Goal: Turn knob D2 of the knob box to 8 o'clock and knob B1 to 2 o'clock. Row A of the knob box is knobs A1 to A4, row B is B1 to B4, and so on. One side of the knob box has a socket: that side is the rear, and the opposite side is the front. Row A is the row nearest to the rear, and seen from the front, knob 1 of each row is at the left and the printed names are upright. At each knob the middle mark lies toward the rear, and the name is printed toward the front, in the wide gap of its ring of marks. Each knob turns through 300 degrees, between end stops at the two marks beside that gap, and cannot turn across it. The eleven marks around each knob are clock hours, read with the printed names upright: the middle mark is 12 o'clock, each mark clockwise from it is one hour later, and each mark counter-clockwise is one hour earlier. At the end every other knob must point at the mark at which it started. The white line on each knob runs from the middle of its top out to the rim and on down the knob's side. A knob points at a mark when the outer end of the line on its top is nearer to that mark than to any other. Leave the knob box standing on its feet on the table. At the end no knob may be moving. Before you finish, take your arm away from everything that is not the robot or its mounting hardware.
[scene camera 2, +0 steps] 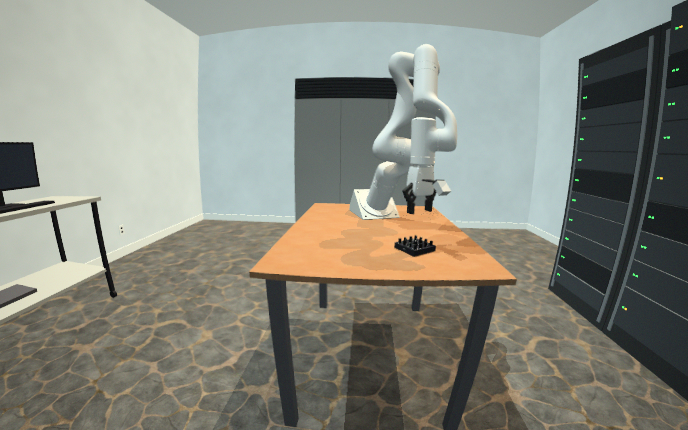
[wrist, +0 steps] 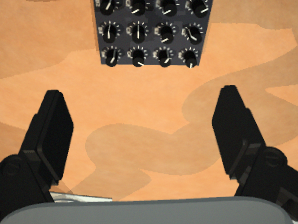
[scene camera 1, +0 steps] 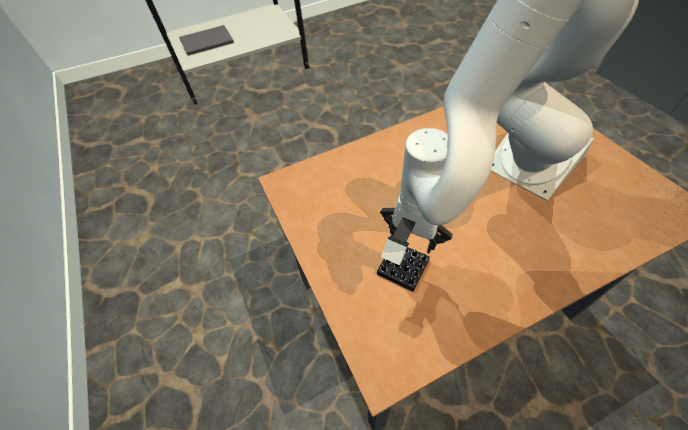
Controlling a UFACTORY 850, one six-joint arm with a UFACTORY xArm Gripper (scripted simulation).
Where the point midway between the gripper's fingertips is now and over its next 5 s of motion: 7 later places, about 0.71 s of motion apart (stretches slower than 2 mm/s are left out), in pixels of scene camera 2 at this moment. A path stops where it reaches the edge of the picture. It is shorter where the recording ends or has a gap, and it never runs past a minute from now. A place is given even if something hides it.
My gripper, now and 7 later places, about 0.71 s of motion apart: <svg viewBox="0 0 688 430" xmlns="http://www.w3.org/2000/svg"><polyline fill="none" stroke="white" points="419,212 420,215 421,220 422,225 422,230 422,236 421,241 420,242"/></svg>
